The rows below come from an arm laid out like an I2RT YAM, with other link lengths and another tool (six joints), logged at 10 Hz.
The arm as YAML. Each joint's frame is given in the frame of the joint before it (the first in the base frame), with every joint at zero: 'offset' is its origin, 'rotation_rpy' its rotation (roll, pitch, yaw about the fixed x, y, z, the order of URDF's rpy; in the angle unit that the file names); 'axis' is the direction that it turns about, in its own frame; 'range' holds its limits. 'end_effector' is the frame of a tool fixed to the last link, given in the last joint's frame.
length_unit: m
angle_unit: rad
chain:
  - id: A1
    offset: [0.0, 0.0, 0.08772]
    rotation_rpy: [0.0, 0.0, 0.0]
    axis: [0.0, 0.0, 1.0]
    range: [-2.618, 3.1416]
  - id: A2
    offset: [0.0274, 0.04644, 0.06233]
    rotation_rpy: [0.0, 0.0, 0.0]
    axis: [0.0, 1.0, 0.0]
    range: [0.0, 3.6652]
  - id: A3
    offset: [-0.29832, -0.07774, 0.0]
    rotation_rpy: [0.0, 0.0, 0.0]
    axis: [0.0, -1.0, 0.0]
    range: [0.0, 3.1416]
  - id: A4
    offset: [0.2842, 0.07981, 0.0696]
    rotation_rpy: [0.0, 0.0, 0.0]
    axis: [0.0, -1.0, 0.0]
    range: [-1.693, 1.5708]
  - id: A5
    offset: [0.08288, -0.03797, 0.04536]
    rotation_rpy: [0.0, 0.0, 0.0]
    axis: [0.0, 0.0, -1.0]
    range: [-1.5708, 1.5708]
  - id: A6
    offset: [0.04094, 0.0, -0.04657]
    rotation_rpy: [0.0, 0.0, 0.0]
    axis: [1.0, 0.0, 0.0]
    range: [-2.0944, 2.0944]
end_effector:
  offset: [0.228, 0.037, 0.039]
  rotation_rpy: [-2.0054, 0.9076, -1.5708]
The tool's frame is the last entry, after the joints.
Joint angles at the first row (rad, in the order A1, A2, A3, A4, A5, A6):
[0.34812 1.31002 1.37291 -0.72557 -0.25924 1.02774]
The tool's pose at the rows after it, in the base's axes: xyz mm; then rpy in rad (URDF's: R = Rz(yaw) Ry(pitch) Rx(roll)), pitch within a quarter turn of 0, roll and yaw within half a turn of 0:
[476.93 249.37 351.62 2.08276 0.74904 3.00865]
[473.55 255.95 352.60 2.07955 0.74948 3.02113]
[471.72 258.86 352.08 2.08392 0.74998 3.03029]
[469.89 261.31 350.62 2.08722 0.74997 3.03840]
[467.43 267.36 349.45 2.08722 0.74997 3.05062]
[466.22 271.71 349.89 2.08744 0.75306 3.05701]
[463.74 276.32 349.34 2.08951 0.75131 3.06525]
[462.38 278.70 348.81 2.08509 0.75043 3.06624]
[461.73 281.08 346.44 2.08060 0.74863 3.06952]
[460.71 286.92 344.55 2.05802 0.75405 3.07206]
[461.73 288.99 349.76 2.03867 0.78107 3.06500]
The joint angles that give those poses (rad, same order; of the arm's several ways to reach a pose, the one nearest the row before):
[0.36195 1.30848 1.36832 -0.72101 -0.25468 1.03083]
[0.37422 1.30851 1.36985 -0.72100 -0.25771 1.03083]
[0.38192 1.30849 1.36983 -0.72247 -0.25464 1.02930]
[0.38807 1.30696 1.36526 -0.72096 -0.25311 1.02776]
[0.40030 1.30850 1.36218 -0.71635 -0.25310 1.02776]
[0.41104 1.31003 1.36220 -0.71180 -0.24856 1.02931]
[0.42335 1.31154 1.36371 -0.71332 -0.24393 1.03237]
[0.42798 1.31003 1.35911 -0.70871 -0.24543 1.03542]
[0.42952 1.31000 1.34995 -0.69956 -0.25152 1.03544]
[0.42952 1.30547 1.32398 -0.66585 -0.27300 1.03390]
[0.42953 1.29317 1.30091 -0.62594 -0.27766 1.02931]

